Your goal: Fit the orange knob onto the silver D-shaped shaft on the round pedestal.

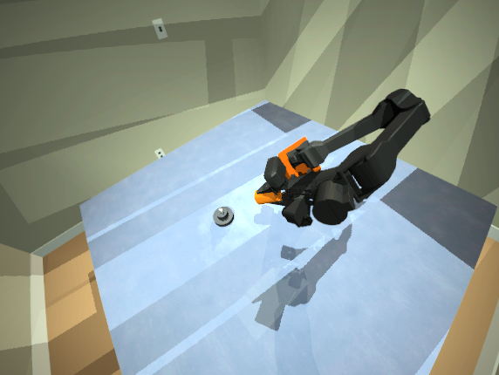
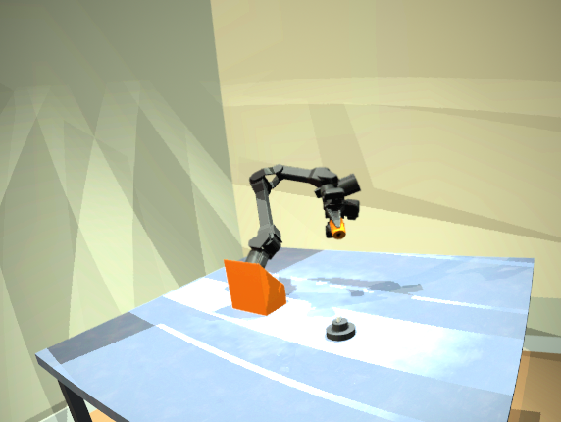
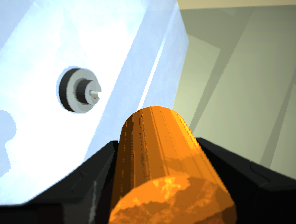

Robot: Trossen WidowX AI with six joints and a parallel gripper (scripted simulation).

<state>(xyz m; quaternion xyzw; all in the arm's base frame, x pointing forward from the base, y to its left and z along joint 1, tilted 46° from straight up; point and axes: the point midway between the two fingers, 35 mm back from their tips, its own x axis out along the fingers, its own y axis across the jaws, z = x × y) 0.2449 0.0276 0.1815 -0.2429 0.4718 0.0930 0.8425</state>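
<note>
Now: gripper tip 20 mm past the orange knob, 20 mm to the right of it and 20 mm below it. Round my gripper tip: round pedestal: 90 mm ahead, 160 mm to the right, 220 mm below.
</note>
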